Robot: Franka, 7 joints.
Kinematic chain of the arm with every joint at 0, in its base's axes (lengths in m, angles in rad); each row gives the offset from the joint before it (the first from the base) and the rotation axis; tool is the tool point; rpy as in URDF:
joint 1: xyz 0 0 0.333 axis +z
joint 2: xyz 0 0 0 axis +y
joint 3: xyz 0 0 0.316 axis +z
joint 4: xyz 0.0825 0 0 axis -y
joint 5: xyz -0.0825 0 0.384 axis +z
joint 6: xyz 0 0 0 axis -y
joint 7: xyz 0.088 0 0 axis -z
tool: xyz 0 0 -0.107 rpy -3.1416 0 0
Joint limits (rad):
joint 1: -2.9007..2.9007
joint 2: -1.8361..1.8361
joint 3: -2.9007..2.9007
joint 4: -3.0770..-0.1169
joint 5: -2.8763..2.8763
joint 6: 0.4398..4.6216
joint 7: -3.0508..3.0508
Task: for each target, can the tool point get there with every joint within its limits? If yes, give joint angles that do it. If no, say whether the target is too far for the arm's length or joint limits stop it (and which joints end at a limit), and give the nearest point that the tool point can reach.
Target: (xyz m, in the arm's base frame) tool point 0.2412 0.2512 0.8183
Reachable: yes | joints -0.1530 -0.7416 0.3647 -2.1179 -0.8871 3.5751 -2.5685
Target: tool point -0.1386 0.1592 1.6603
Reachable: no: too far | nearest point -0.0885 0.1016 1.1802 | short by 0.486 m
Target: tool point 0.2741 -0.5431 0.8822
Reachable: yes | joints -0.6618 0.8704 -2.1624 -0.4719 1.2980 1.7058 -0.1960
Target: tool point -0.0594 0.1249 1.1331
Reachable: yes | joints 0.7641 -0.2916 0.7926 -0.7140 -2.0429 1.4888 0.4371
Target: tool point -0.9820 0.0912 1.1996
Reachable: no: too far | nearest point -0.6417 0.0596 0.8993 | short by 0.455 m
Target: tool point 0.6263 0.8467 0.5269
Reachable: no: too far | nearest point 0.5017 0.6783 0.4883 | short by 0.213 m
